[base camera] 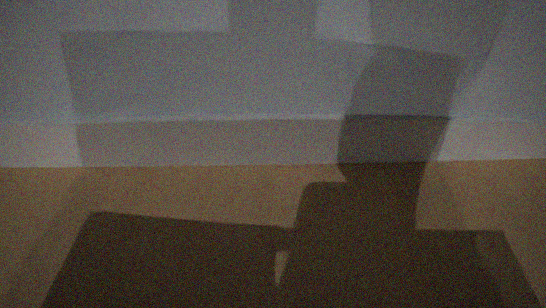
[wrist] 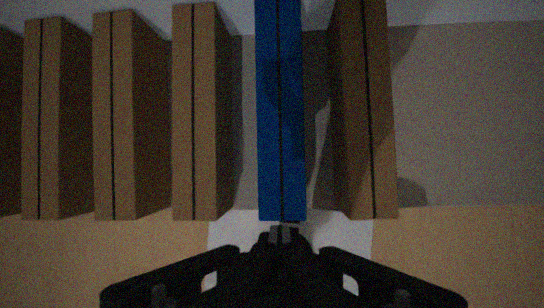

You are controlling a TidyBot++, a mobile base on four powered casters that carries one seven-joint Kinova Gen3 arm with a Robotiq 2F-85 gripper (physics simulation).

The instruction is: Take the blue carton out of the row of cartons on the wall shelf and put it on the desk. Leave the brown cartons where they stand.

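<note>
The blue carton stands upright near the middle of the wrist view, with a dark line down its face. A brown carton stands to its right, with a gap between them. Several brown cartons stand in a row to its left, the nearest also across a gap. My gripper is shut and empty. Its fingertips are together, just below the lower end of the blue carton in the image. I cannot tell whether they touch it. The cartons, the desk and my gripper do not show in the base camera view.
In the wrist view, part of a white surface shows behind the gripper. The base camera view shows a grey wall, a pale skirting strip and a brown floor. Large dark shadows fall across them. The shelf board is not clearly visible.
</note>
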